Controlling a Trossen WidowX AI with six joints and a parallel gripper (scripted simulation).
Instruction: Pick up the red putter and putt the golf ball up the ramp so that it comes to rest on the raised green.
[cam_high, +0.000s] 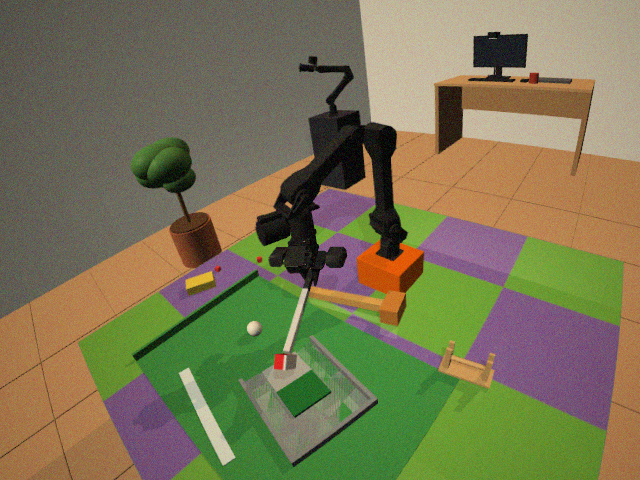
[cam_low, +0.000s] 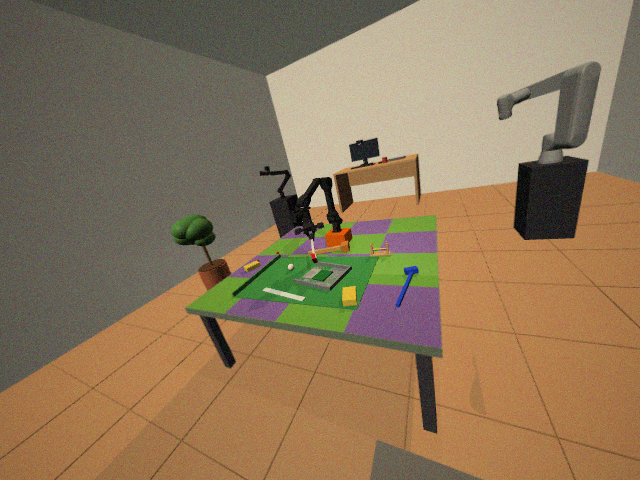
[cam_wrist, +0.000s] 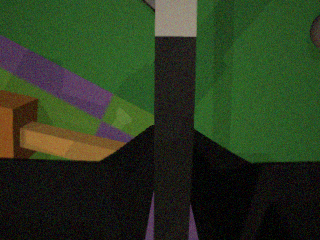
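Right now my gripper tip is 100 mm short of the red putter, 60 mm to the right of it and 10 mm below it. Also, from my gripper tip: white golf ball (140 mm ahead, 120 mm to the right, 110 mm below); wooden stand (60 mm behind, 400 mm to the left, 100 mm below); white strip (380 mm ahead, 30 mm to the right, 130 mm below).
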